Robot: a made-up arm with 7 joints.
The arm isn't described. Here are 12 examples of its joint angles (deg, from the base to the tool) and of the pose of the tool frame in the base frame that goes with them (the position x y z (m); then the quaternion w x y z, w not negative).
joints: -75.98 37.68 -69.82 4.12 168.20 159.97 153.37
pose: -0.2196 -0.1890 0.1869 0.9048 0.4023 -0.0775 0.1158
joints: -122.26 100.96 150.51 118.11 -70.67 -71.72 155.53
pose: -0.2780 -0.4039 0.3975 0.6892 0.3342 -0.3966 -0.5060
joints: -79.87 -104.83 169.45 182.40 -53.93 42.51 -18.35
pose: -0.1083 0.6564 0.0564 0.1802 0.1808 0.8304 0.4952
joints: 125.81 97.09 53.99 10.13 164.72 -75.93 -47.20
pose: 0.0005 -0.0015 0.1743 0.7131 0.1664 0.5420 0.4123
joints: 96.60 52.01 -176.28 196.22 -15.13 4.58 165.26
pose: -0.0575 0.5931 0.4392 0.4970 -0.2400 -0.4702 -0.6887
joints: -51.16 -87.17 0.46 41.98 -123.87 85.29 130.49
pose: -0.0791 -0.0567 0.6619 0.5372 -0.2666 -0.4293 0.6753
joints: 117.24 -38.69 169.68 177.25 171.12 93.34 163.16
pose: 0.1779 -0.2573 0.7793 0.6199 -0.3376 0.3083 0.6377
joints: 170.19 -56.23 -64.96 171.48 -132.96 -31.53 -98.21
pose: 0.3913 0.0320 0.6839 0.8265 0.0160 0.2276 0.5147
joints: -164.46 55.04 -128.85 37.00 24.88 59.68 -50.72
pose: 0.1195 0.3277 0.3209 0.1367 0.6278 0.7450 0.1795
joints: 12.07 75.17 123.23 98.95 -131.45 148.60 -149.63
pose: 0.3397 0.3697 0.3858 0.2051 -0.2415 0.9003 -0.2985
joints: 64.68 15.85 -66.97 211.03 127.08 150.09 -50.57
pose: -0.1364 0.2141 0.5481 0.0480 -0.0173 0.9958 0.0761
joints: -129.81 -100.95 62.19 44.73 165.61 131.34 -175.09
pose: 0.4471 -0.0817 0.3462 0.3035 0.2298 0.7807 0.4955
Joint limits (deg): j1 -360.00..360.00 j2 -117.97..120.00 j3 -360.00..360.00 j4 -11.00..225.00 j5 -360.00..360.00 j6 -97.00..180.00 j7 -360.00..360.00
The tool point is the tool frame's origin. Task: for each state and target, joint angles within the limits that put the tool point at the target. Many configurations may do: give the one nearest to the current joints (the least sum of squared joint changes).
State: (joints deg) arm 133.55 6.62 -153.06 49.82 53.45 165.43 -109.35
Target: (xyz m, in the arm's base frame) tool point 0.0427 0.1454 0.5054
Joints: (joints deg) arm 157.07 46.32 -163.57 73.14 62.22 180.00 -109.35
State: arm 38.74 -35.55 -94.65 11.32 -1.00 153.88 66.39
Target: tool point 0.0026 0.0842 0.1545
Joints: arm 36.27 -35.86 -94.95 -7.58 -1.59 110.55 66.39
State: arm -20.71 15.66 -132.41 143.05 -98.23 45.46 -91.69
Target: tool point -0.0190 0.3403 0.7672
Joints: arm -61.20 11.12 -186.36 115.55 -89.12 75.98 -91.69
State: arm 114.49 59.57 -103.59 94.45 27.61 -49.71 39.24
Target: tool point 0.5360 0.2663 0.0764
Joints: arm 72.32 98.11 -73.06 88.41 16.31 -25.67 39.24
